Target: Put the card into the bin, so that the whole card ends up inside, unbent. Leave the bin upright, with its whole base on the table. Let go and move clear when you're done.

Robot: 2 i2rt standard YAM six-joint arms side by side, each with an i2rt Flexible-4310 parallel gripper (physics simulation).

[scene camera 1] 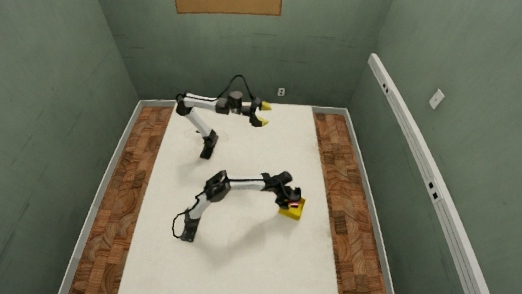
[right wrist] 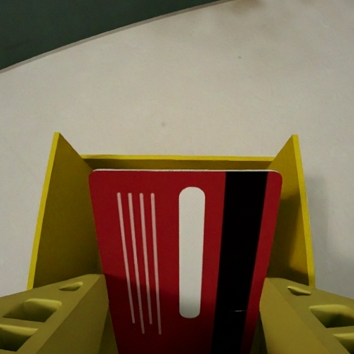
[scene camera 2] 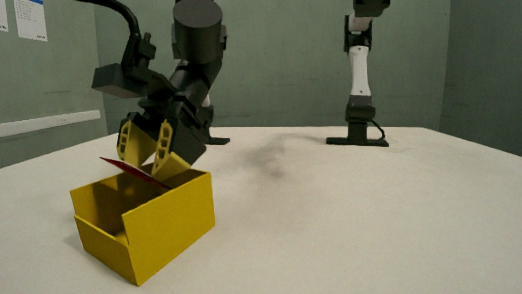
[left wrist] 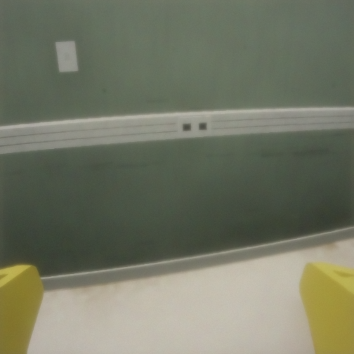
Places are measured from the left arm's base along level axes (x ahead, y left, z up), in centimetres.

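Where they show: left gripper, fingertip midpoint: point(scene camera 1: 270, 115); right gripper, fingertip midpoint: point(scene camera 1: 292, 203) point(scene camera 2: 140, 175); left arm's base at its link origin: point(scene camera 1: 209, 146) point(scene camera 2: 356, 143); right arm's base at its link origin: point(scene camera 1: 192, 223).
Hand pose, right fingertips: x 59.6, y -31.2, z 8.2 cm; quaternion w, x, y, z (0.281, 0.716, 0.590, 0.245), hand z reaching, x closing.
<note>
Things, the pixels of their top centre, and the offset from my right fingertips. Level surfaces: height alone.
- yellow bin at its top centre: point(scene camera 2: 141, 181) point(scene camera 1: 293, 203) dx +0.5, dy +0.5, dz -0.5 cm
- red card at its top centre: point(scene camera 2: 124, 154) point(scene camera 1: 296, 202) dx +1.6, dy -0.3, dz +3.0 cm
- white table at its surface level: dz -8.2 cm
The yellow bin point(scene camera 1: 291, 214) point(scene camera 2: 172, 230) point(right wrist: 56, 225) stands upright on the table. Its front wall is lower than its side walls. My right gripper point(scene camera 2: 148, 167) point(right wrist: 183, 288) is shut on the red card point(scene camera 1: 294, 204) point(scene camera 2: 131, 170) point(right wrist: 165, 185), holding it by its long edges over the bin's opening. The card is tilted and looks flat. In scene camera 2 its upper corner is above the rim and its lower end passes behind the near side wall. In the right wrist view its far edge lies between the side walls. My left gripper point(scene camera 1: 269, 114) point(left wrist: 170, 279) is open and empty, far from the bin.
The white table point(scene camera 1: 240, 260) point(scene camera 2: 375, 225) carries both arm bases. The left arm stands at the upper left in scene camera 1. Green walls surround the table, and a white rail point(scene camera 1: 407, 122) point(left wrist: 100, 132) runs along one wall.
</note>
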